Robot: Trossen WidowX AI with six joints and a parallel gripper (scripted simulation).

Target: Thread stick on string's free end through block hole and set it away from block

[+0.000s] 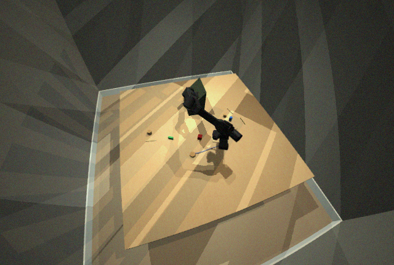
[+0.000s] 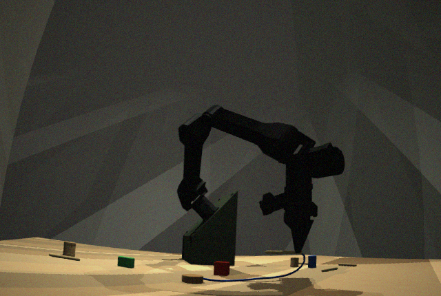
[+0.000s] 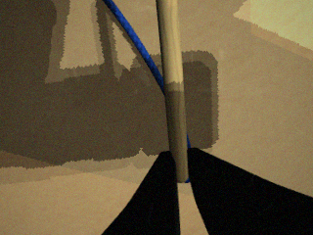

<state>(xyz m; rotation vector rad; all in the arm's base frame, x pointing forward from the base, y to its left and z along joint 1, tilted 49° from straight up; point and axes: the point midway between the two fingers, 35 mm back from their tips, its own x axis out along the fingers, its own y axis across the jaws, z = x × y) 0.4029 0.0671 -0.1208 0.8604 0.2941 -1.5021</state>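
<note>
My gripper tip is now 10 cm past the red block, 14 cm to the left of it and 4 cm above it. From my gripper tip the other things lie so: thin stick 1 cm to the right; blue block 25 cm behind, 15 cm to the left, 4 cm below; round wooden button 3 cm ahead, 22 cm to the right, 5 cm below.
</note>
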